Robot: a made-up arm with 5 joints.
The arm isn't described. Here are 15 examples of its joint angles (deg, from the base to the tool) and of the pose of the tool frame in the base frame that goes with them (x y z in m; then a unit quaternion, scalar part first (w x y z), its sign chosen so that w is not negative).
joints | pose
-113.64 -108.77 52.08 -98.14 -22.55 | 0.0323 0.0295 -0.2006 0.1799 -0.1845 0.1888 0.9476
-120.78 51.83 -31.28 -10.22 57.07 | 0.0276 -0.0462 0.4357 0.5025 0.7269 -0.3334 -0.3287
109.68 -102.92 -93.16 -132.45 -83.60 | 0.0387 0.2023 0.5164 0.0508 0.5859 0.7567 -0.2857
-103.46 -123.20 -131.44 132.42 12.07 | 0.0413 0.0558 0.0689 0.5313 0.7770 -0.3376 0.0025
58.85 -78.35 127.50 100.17 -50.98 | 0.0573 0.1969 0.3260 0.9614 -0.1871 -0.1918 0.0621
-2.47 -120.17 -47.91 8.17 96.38 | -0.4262 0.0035 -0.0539 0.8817 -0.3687 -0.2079 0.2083
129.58 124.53 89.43 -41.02 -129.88 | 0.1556 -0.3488 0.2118 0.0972 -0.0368 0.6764 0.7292
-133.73 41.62 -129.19 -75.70 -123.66 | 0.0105 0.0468 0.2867 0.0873 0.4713 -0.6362 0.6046
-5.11 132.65 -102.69 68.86 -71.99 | -0.1297 -0.0679 0.1395 0.6762 0.6985 0.1776 0.1522
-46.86 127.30 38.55 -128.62 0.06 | -0.2444 -0.1965 0.1614 0.0828 0.3226 -0.9357 -0.1162
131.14 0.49 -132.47 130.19 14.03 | 0.0677 -0.1096 0.2714 0.1962 -0.5613 -0.3892 -0.7035
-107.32 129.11 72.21 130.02 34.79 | 0.0507 -0.2129 -0.2294 0.0111 -0.0708 0.6054 -0.7927
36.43 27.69 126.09 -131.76 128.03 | -0.0642 0.0615 0.3085 0.7661 0.5143 0.3410 -0.1798
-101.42 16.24 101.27 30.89 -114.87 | -0.1462 -0.0155 0.3193 0.2316 -0.7288 -0.5272 -0.3706
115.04 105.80 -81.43 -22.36 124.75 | -0.1781 -0.2156 0.2178 0.7848 0.5004 0.0124 0.3655
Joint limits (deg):
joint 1: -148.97..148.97
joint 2: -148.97..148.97
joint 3: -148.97..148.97
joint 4: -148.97..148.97
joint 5: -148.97..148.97
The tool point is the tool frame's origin. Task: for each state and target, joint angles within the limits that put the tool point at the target. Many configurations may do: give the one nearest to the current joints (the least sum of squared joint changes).
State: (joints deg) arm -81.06 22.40 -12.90 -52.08 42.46
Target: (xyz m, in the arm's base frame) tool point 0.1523 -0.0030 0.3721
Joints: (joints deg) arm -60.51 41.60 -23.16 -42.27 34.68
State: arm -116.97 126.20 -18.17 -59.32 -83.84
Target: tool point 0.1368 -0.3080 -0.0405
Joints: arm -92.87 148.97 -25.14 -19.21 -100.03
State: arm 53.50 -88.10 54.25 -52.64 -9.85
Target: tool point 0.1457 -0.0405 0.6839
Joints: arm 99.27 -130.74 53.61 -40.45 4.54
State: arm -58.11 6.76 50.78 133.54 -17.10
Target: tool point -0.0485 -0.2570 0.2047
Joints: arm -56.99 39.46 69.58 138.64 -0.86
